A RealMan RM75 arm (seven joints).
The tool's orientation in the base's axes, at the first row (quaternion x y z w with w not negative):
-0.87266, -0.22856, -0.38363, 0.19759
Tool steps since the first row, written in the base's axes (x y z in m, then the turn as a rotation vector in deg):
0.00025, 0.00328, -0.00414, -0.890, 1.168, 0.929
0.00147, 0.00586, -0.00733, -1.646, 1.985, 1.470
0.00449, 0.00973, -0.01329, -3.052, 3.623, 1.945
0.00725, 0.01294, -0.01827, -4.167, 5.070, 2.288
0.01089, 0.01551, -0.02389, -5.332, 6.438, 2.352
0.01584, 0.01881, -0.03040, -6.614, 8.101, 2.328
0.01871, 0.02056, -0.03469, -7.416, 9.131, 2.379
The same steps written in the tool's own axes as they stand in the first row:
-0.00218, -0.00184, 0.00445, 0.460, -1.602, -0.491
-0.00324, -0.00274, 0.00850, 0.618, -2.778, -0.843
-0.00499, -0.00323, 0.01600, 0.539, -4.971, -1.104
-0.00632, -0.00349, 0.02240, 0.487, -6.826, -1.212
-0.00777, -0.00263, 0.02937, 0.174, -8.597, -1.215
-0.00893, -0.00150, 0.03804, -0.204, -10.658, -1.078
-0.01003, -0.00063, 0.04330, -0.392, -11.950, -1.038

